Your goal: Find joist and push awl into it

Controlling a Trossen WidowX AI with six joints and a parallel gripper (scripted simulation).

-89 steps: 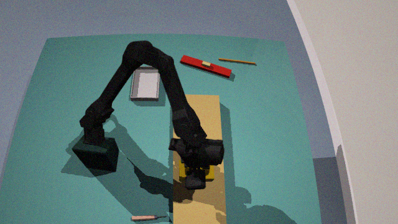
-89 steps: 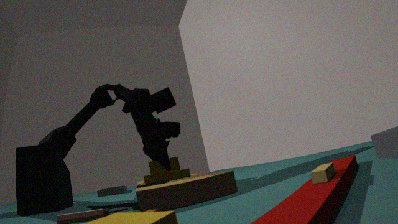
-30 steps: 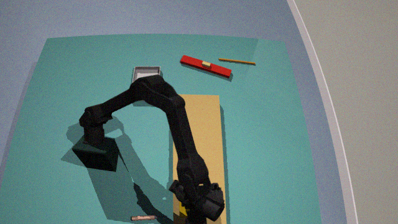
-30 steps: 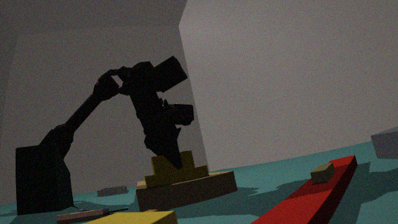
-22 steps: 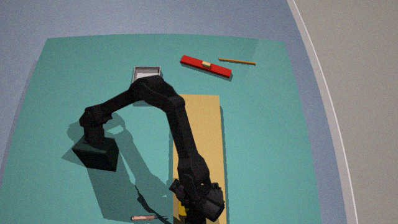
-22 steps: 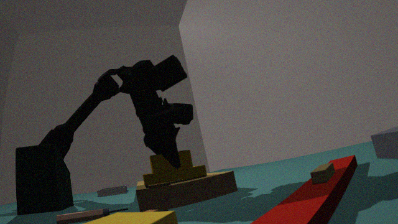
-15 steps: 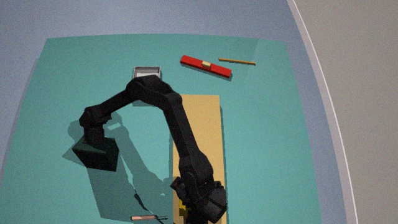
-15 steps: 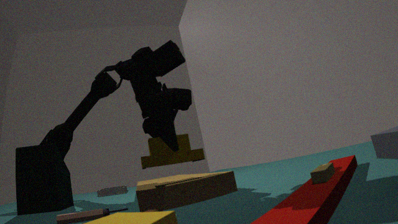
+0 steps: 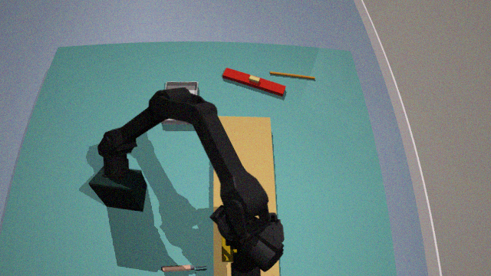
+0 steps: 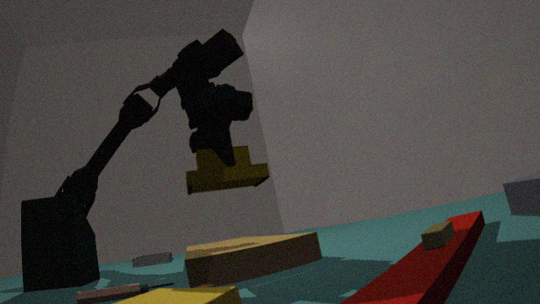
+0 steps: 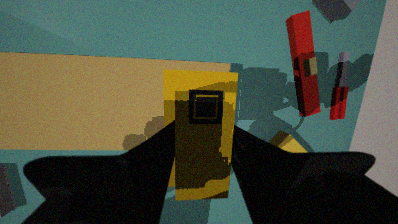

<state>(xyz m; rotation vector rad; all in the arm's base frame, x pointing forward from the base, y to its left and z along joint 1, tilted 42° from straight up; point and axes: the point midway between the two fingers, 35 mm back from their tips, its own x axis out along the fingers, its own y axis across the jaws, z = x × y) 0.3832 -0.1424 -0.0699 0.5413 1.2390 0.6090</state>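
Right now the square indicator is 30 mm above my gripper tip and 20 mm ahead of it. From my gripper tip the other things lie so: stud finder (20 mm above, 10 mm ahead); then awl (160 mm behind, 150 mm below, 50 mm to the right); then dark box (290 mm ahead, 270 mm to the right, 140 mm below).
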